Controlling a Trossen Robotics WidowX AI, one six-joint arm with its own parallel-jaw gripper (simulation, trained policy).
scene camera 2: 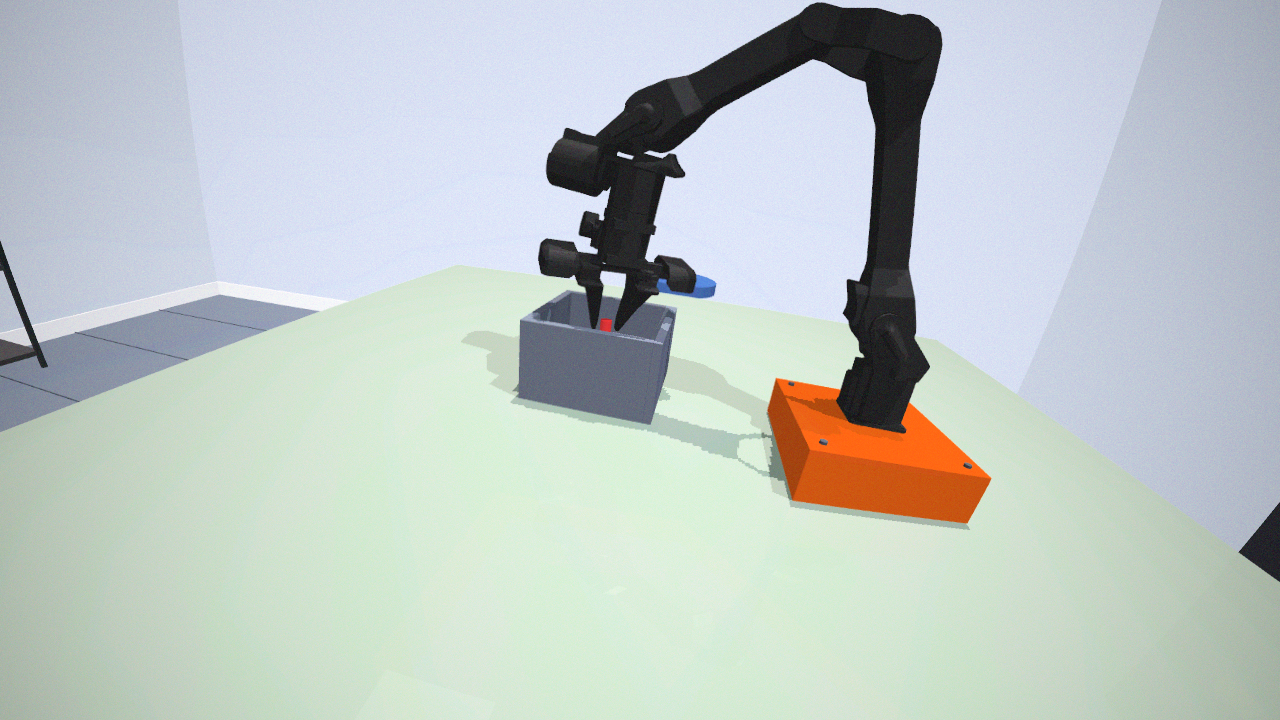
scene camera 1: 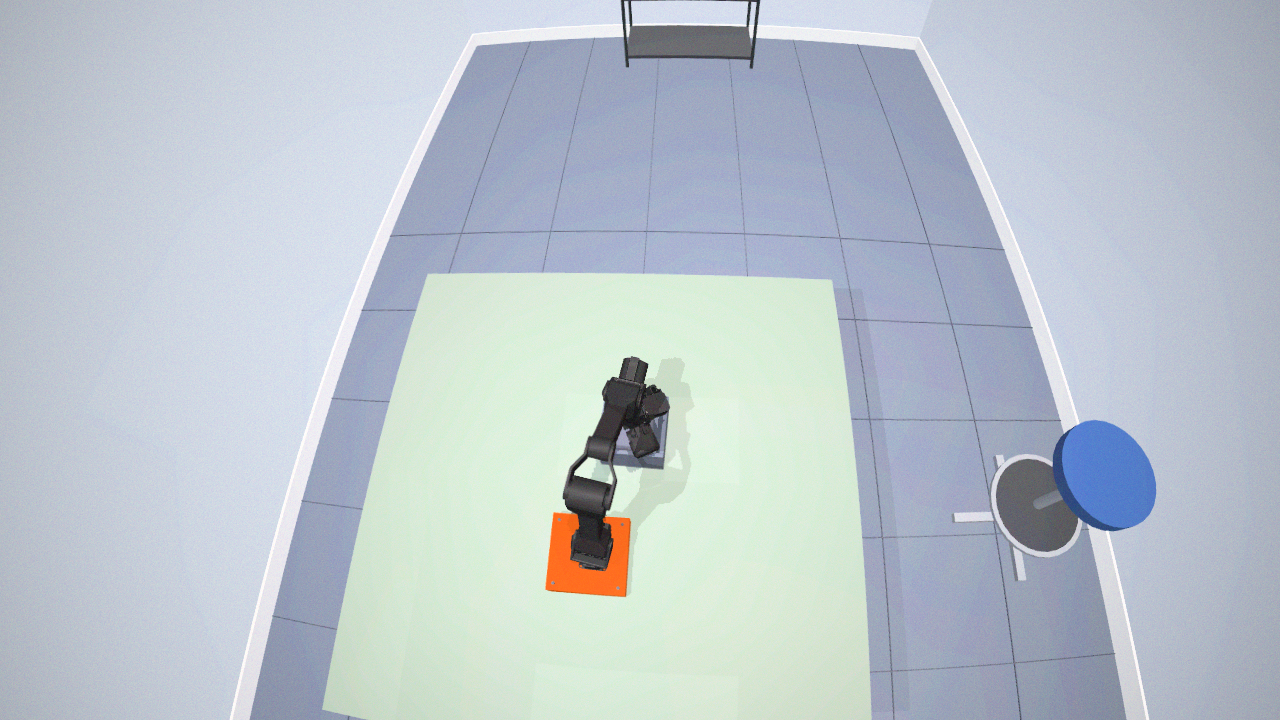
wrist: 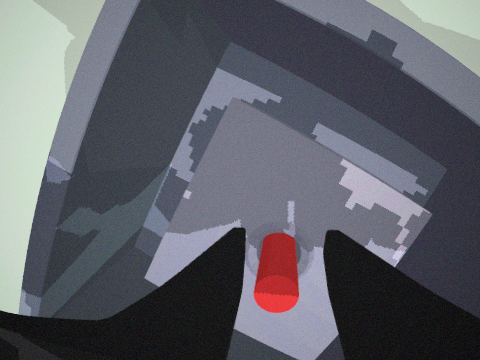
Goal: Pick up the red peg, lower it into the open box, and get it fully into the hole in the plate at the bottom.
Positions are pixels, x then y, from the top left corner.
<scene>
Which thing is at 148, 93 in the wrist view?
A grey box.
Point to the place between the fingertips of my gripper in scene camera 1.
At 638, 426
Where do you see a plate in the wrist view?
At 257, 173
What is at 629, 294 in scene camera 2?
My gripper.
</scene>
